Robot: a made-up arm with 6 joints.
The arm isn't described. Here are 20 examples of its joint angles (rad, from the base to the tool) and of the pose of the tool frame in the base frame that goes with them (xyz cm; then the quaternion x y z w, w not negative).
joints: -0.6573 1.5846 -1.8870 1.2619 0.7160 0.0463
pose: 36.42 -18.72 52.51 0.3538 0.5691 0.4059 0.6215
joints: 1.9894 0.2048 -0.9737 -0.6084 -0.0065 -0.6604
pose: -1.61 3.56 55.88 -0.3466 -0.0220 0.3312 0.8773
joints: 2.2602 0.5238 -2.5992 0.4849 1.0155 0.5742
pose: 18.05 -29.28 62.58 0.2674 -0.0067 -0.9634 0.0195
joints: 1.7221 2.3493 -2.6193 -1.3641 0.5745 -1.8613
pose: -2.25 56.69 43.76 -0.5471 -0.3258 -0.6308 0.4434
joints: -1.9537 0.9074 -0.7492 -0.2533 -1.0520 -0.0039
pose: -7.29 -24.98 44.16 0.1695 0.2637 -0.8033 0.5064
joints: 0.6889 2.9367 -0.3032 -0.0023 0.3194 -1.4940
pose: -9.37 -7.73 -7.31 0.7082 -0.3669 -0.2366 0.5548
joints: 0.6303 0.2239 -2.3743 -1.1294 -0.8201 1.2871
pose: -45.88 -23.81 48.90 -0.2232 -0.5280 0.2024 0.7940
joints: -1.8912 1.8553 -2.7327 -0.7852 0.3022 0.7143
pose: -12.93 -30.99 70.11 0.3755 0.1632 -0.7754 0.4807
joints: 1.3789 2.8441 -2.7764 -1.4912 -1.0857 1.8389
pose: 1.12 60.44 21.90 -0.6010 0.3148 0.7208 0.1420
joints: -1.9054 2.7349 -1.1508 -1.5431 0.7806 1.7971
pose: -17.07 -23.66 -18.92 -0.8219 -0.4236 0.2751 0.2633
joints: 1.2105 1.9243 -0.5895 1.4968 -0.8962 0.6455
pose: 17.94 21.50 -0.75 0.4594 0.7589 0.2206 0.4054
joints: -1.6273 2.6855 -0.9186 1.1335 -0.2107 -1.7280
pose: -3.42 -21.18 -21.45 -0.4870 -0.8682 0.0336 0.0895
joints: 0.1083 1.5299 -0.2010 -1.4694 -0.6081 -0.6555
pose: 17.78 8.68 -0.20 -0.8628 0.3669 -0.0008 0.3478
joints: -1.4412 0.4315 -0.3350 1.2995 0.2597 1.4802
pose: 5.86 -22.10 28.01 0.6704 -0.2992 0.4872 0.4730
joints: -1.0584 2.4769 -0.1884 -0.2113 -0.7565 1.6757
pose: 4.17 -3.95 -12.56 0.9555 0.2802 0.0832 0.0392
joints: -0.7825 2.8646 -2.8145 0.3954 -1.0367 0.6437
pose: 39.59 -44.89 30.64 0.3003 0.0591 -0.0107 0.9520
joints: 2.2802 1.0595 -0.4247 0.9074 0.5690 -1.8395
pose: -20.59 16.23 13.35 -0.9171 -0.1408 0.3499 0.1290
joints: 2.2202 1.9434 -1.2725 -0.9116 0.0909 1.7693
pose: -28.46 38.93 12.49 -0.5491 0.7043 0.4475 0.0459
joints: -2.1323 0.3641 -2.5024 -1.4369 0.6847 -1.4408
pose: 18.36 43.17 55.92 -0.3882 0.1279 0.6248 0.6652
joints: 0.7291 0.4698 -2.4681 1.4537 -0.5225 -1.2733
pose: -27.80 -32.67 61.47 0.3133 -0.1976 0.4656 0.8037
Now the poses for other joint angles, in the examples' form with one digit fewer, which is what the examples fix.
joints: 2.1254 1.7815 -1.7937 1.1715 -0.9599 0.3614
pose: -16.1 42.9 46.1 0.167 0.534 0.825 0.077
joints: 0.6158 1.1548 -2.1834 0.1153 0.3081 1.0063
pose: 10.3 7.8 74.0 0.076 0.364 0.711 0.596
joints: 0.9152 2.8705 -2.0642 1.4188 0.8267 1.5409
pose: 25.7 47.6 -7.6 -0.648 -0.588 -0.172 0.453
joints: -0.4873 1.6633 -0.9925 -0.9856 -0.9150 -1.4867
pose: 40.4 -12.6 22.2 -0.660 0.223 -0.608 0.381
